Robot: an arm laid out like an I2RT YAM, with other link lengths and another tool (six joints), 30 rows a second.
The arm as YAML. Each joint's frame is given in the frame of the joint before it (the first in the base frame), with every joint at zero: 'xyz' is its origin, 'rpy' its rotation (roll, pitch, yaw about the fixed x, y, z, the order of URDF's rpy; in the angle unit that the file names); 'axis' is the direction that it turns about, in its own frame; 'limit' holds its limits. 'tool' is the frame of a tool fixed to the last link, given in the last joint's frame.
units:
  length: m
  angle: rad
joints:
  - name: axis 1
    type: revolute
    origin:
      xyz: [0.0, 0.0, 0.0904]
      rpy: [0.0, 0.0, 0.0]
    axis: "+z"
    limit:
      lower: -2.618
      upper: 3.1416
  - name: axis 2
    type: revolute
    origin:
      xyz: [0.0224, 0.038, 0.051]
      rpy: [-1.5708, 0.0, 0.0]
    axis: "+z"
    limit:
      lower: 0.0
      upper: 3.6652
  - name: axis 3
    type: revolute
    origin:
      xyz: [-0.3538, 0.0, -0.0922]
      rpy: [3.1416, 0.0, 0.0]
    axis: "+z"
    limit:
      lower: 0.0
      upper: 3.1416
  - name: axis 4
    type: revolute
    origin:
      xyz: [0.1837, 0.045, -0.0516]
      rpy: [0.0, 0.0, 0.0]
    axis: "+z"
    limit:
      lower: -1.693
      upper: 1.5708
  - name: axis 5
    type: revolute
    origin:
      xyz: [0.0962, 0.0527, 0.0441]
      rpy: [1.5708, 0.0, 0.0]
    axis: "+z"
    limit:
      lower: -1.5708
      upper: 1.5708
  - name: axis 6
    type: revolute
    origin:
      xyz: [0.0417, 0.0, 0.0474]
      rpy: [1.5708, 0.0, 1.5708]
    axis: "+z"
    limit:
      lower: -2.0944
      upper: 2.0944
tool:
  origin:
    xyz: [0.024, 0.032, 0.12]
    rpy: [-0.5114, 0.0, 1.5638]
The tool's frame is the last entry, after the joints.
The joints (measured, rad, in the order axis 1, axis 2, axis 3, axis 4, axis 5, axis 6), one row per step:
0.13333 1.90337 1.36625 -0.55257 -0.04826 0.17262
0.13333 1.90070 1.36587 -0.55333 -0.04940 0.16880
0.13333 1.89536 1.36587 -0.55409 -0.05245 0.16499
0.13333 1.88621 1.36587 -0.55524 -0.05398 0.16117
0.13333 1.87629 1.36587 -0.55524 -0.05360 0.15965
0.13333 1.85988 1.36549 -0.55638 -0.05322 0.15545
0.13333 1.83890 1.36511 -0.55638 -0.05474 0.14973
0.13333 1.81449 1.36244 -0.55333 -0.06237 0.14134
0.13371 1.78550 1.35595 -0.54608 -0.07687 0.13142
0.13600 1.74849 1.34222 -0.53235 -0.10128 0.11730
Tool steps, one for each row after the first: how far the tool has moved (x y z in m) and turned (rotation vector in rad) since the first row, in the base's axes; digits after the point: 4 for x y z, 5 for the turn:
-0.0003 0.0000 0.0009 -0.00052 -0.00180 0.00391
-0.0007 0.0003 0.0029 0.00102 -0.00641 0.00869
-0.0013 0.0004 0.0063 0.00164 -0.01461 0.01278
-0.0017 0.0002 0.0102 0.00187 -0.02466 0.01394
-0.0027 -0.0002 0.0164 0.00145 -0.03995 0.01743
-0.0039 -0.0003 0.0244 0.00259 -0.06089 0.02311
-0.0054 0.0005 0.0333 0.00808 -0.08572 0.03411
-0.0077 0.0024 0.0433 0.01898 -0.11511 0.05038
-0.0114 0.0063 0.0548 0.03655 -0.15160 0.07759

